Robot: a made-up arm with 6 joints.
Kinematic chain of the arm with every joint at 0, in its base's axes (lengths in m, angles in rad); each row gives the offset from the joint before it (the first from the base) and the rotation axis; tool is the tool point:
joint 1: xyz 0 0 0.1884 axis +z
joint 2: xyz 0 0.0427 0 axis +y
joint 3: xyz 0 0 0.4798 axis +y
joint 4: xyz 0 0 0.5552 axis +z
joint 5: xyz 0 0 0 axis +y
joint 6: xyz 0 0 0.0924 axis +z
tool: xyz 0 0 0
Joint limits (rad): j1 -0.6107..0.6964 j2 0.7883..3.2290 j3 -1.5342..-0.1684 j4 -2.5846..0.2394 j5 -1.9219..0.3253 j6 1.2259..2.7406
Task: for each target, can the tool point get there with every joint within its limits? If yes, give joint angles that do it. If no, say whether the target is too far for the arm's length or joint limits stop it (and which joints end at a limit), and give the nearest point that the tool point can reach.
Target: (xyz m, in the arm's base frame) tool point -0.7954 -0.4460 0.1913
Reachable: no: joint limits stop it (at a limit: joint 1, joint 2, joint 3) | nearest point -0.1152 -0.0275 0.8744 | short by 1.051 m
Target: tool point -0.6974 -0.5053 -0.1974
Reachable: no: joint limits stop it (at a limit: joint 1, joint 2, joint 3, joint 4, joint 5) | nearest point -0.1128 0.0212 -0.8172 | short by 1.002 m
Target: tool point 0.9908 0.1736 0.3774
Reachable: yes | joints 0.0576 1.5872 -0.4795 -2.2207 -1.5984 2.0863
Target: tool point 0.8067 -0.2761 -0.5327
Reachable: yes | joints -0.3792 2.4367 -0.2989 -0.0570 0.1035 1.4537
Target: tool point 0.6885 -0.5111 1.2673
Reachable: no: too far | nearest point 0.5961 -0.3864 1.0564 | short by 0.262 m
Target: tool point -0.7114 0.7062 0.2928
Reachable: no: joint limits stop it (at a limit: joint 2, joint 3) | nearest point -0.0942 0.0935 0.8826 | short by 1.051 m
